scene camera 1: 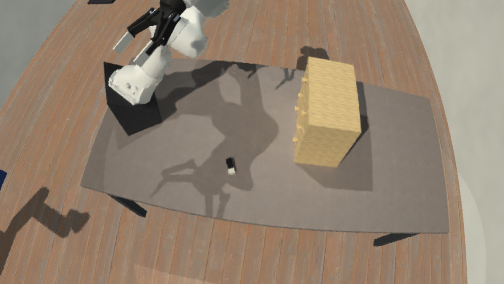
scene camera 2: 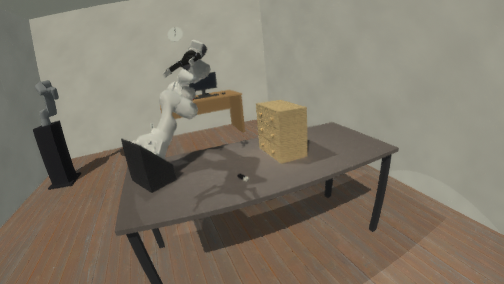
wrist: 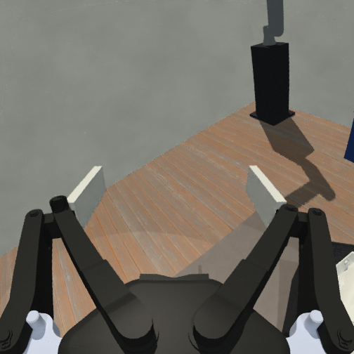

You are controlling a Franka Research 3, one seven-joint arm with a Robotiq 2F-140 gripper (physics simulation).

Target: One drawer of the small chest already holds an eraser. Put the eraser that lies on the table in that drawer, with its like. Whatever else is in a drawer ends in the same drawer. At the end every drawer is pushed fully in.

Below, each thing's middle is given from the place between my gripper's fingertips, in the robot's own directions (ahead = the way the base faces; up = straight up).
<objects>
I see my gripper 59 cm short of the small wooden chest [scene camera 1: 334,124], 45 cm above it and 26 cm to the right of it.
</objects>
